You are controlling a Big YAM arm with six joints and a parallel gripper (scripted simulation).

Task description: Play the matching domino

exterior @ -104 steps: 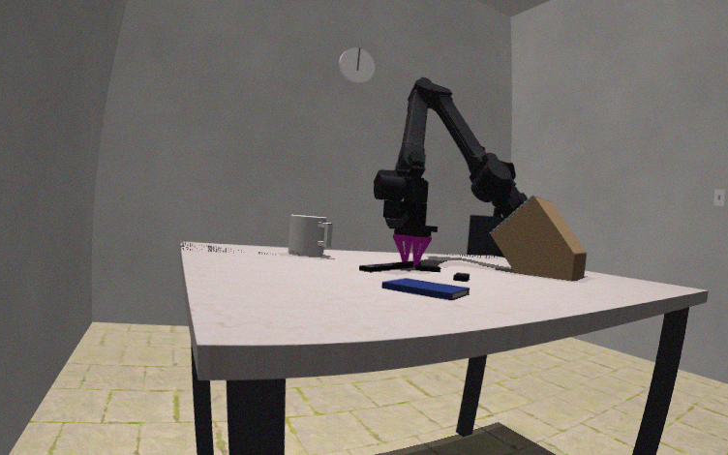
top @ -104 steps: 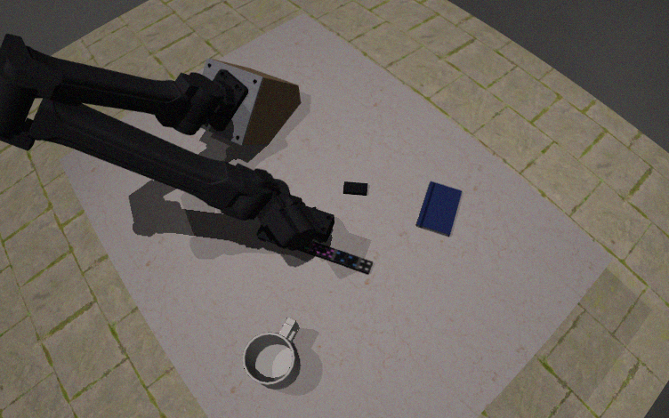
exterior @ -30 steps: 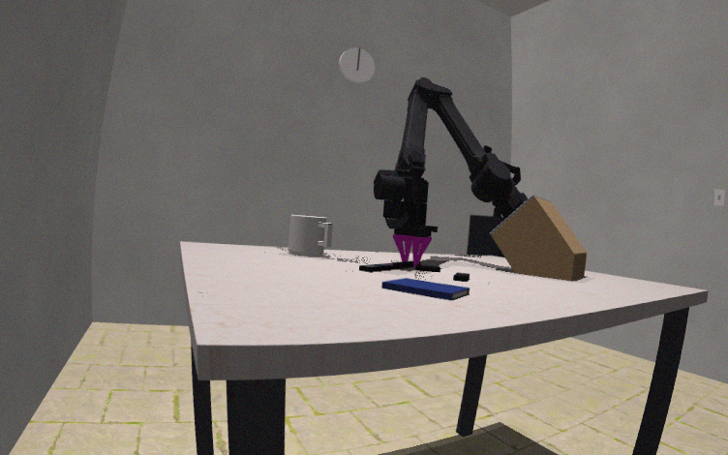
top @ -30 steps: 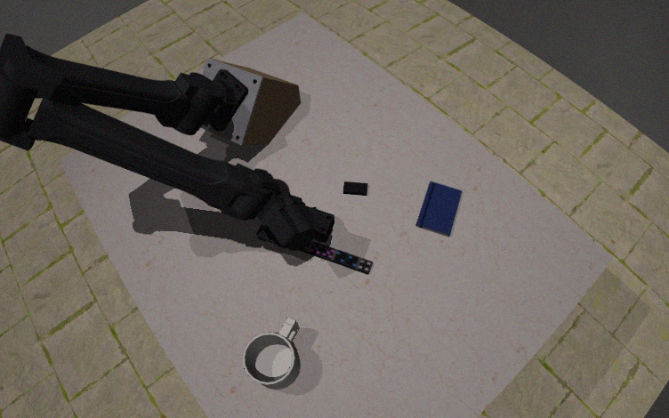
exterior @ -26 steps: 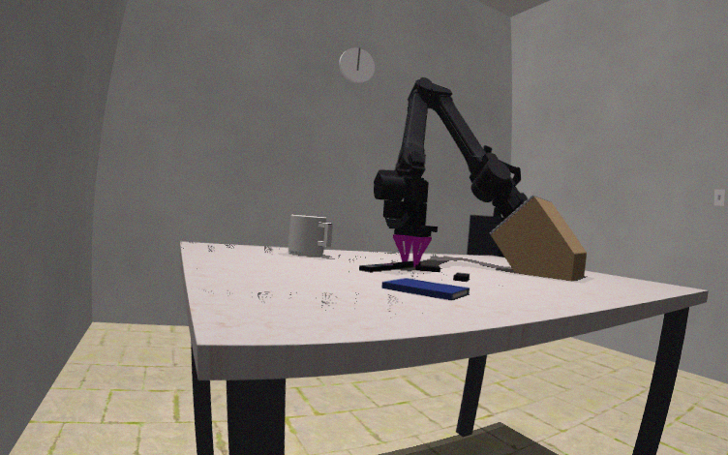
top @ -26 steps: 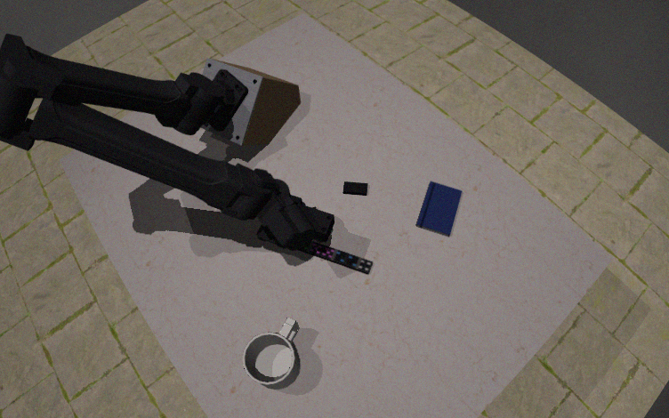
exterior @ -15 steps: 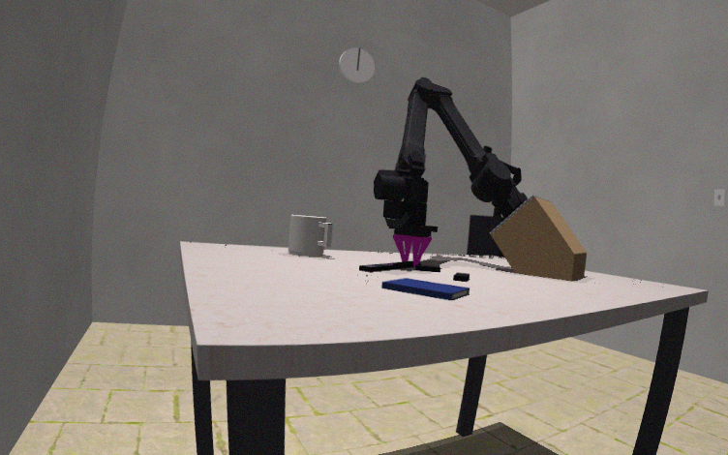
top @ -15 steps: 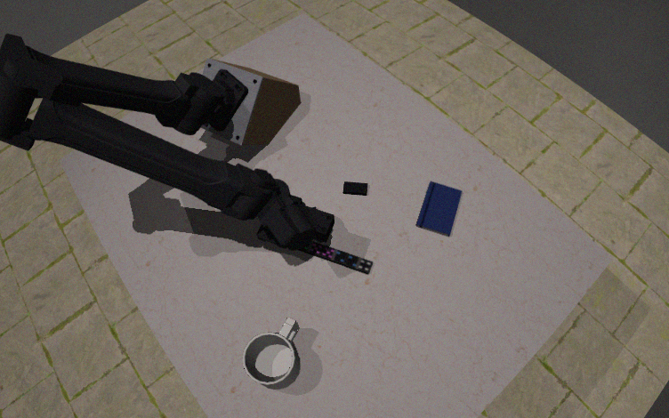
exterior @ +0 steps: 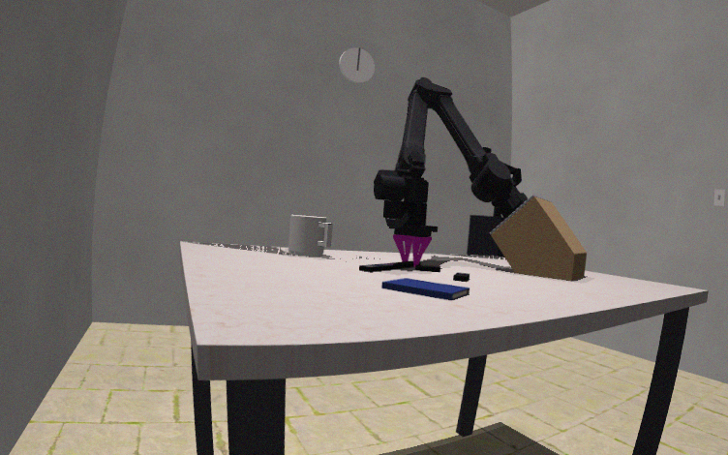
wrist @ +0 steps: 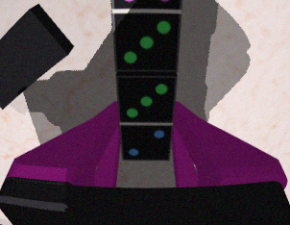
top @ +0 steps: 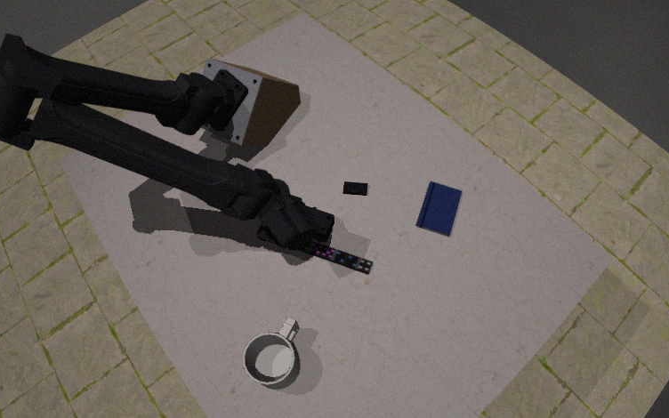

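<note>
The domino is right at my hand. Round my hand: blue book (200 mm ahead, 280 mm to the left); then mug (180 mm ahead, 200 mm to the right, 30 mm above).
</note>
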